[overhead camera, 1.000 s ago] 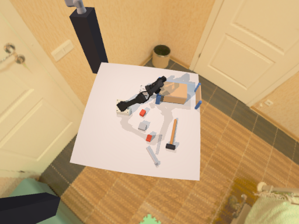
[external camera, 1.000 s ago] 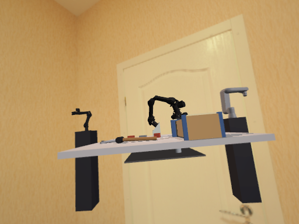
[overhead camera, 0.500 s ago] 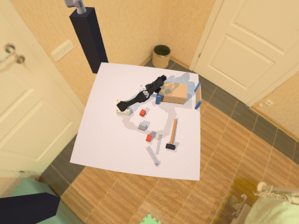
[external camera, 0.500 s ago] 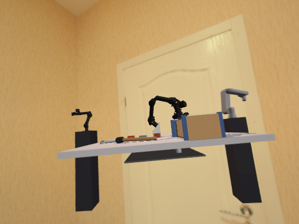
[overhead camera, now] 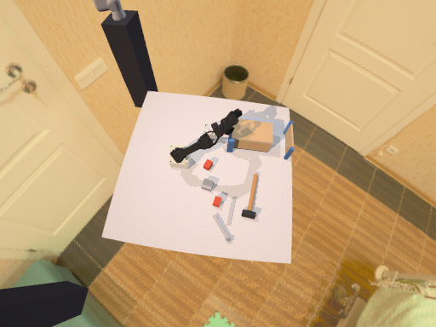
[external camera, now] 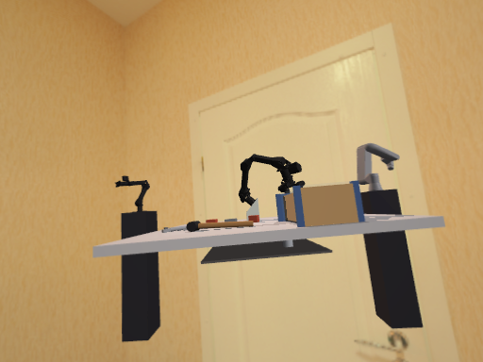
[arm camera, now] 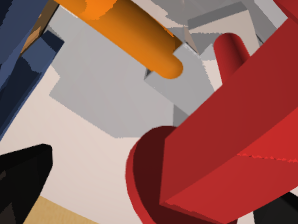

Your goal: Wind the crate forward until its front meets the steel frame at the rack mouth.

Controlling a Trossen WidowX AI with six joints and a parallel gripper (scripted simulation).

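The red knob lies 10 mm ahead of my gripper tip and 50 mm to the right of it. From my gripper tip the other things lie so: winch handle 30 mm behind, 30 mm to the right, 30 mm below; blue frame 70 mm ahead, 30 mm below; white winch 100 mm behind, 30 mm to the right, 100 mm below.
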